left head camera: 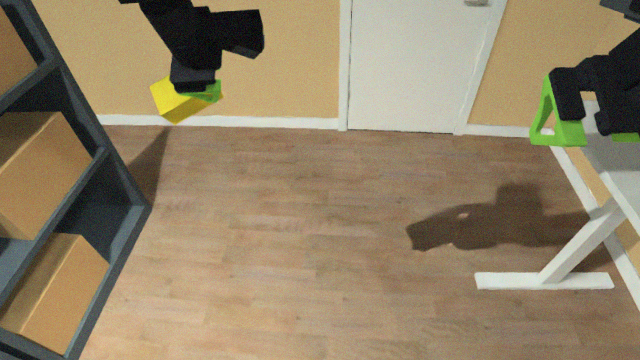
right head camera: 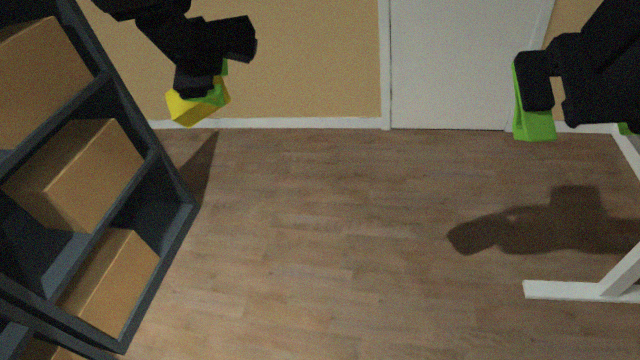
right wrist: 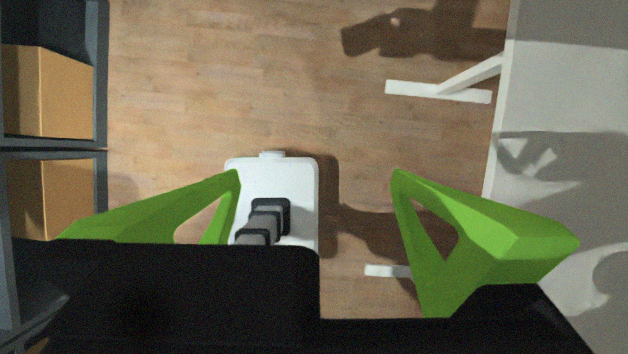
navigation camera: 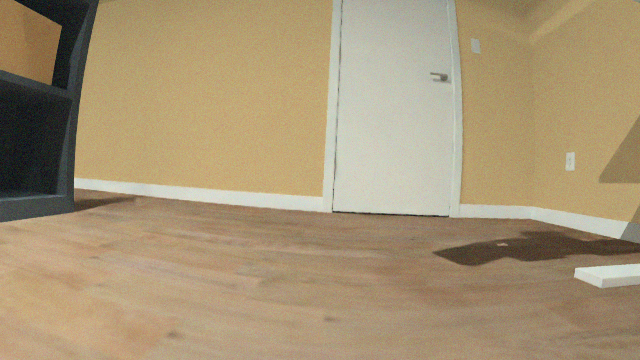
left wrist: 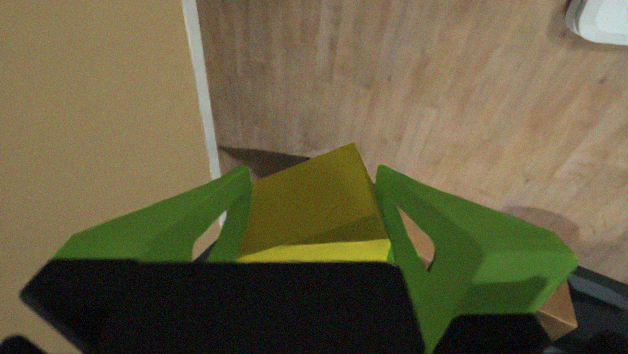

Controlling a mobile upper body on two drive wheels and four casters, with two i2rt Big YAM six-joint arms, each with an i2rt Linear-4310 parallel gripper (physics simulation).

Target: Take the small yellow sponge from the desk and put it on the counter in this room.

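Frame: origin at the left arm's base, x up, y back, z right, level; centimetres.
Seen in the pictures: left gripper, fingertip midpoint: (left head camera: 215, 85) (right head camera: 223, 90) (left wrist: 313, 176); right gripper, fingertip midpoint: (left head camera: 572, 137) (right head camera: 567, 130) (right wrist: 315, 177).
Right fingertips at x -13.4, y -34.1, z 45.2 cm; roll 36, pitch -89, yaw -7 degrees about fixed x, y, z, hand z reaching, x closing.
Note:
Offsets run from my right fingertips to a thing's top centre. "spot": to the spot under its first point. Level surfaces: height alone.
The yellow sponge {dy -24.1, dx -3.0, dz -49.4 cm} (left head camera: 172, 102) (right head camera: 187, 110) (left wrist: 312, 205) is held in the air between the green fingers of my left gripper (left wrist: 313, 176), which is shut on it. It is tilted, with one corner sticking out past the fingertips. My right gripper (right wrist: 315, 177) is open, its fingers wide apart with no object between them. The white desk {dx -32.6 cm} (left head camera: 617, 155) (right wrist: 560, 90) shows at the right edge of the left head camera view and at the right of the right wrist view. No counter shows in these views.
A dark shelf unit (left head camera: 127, 187) (right head camera: 175, 180) (navigation camera: 74, 125) with cardboard boxes {spot: dy -61.6, dx -60.2, dz -134.0 cm} (left head camera: 47, 170) (right head camera: 95, 175) stands at the left. A white door (left head camera: 410, 65) (right head camera: 455, 65) (navigation camera: 392, 110) is in the yellow wall ahead. The desk's white foot (left head camera: 505, 281) (navigation camera: 607, 276) rests on the floor at the right.

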